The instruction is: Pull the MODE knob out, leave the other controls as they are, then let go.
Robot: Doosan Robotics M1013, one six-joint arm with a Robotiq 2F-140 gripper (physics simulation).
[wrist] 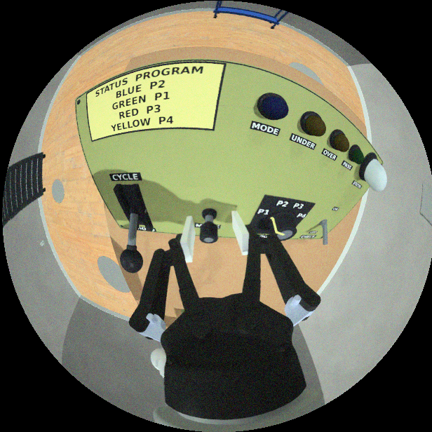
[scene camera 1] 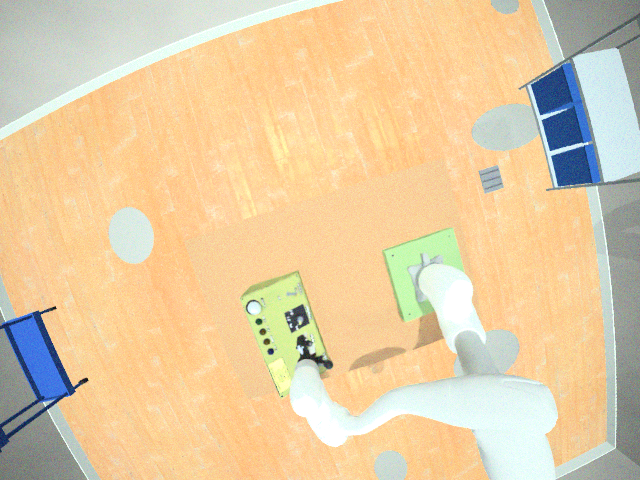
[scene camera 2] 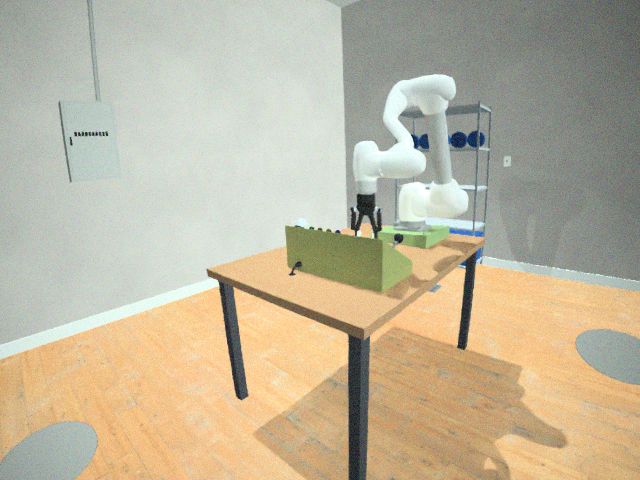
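Pixels of known places: gripper, fingertip midpoint: (scene camera 1: 308,339); arm's base, origin of the base link: (scene camera 1: 429,278) (scene camera 2: 412,228).
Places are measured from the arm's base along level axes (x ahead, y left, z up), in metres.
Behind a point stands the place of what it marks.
Observation:
The black MODE knob (wrist: 209,231) stands out from the lower part of the green control panel (scene camera 1: 273,315) @[z 0.085, x 0.721, y -0.106 m] (scene camera 2: 336,258) @[z 0.036, x 0.818, y 0.054 m] (wrist: 165,160) in the wrist view, its label partly hidden behind it. My gripper (scene camera 1: 306,345) @[z 0.040, x 0.627, y 0.069 m] (scene camera 2: 366,234) @[z 0.040, x 0.627, y 0.069 m] (wrist: 212,221) is partly open over the panel, pointing down. In the wrist view its two white fingertip pads stand on either side of the knob, with a gap on each side and nothing held. How deep the pads reach along the knob is hard to tell. The scene views do not show the knob clearly.
The CYCLE lever (wrist: 131,259) (scene camera 2: 398,238) @[z 0.089, x 0.590, y 0.205 m] is left of the fingers in the wrist view. The program selector (wrist: 286,230) is close to the right finger, with a small metal toggle (wrist: 325,231) beyond. A blue lamp (wrist: 273,106) and white dome (wrist: 375,175) line the far side.

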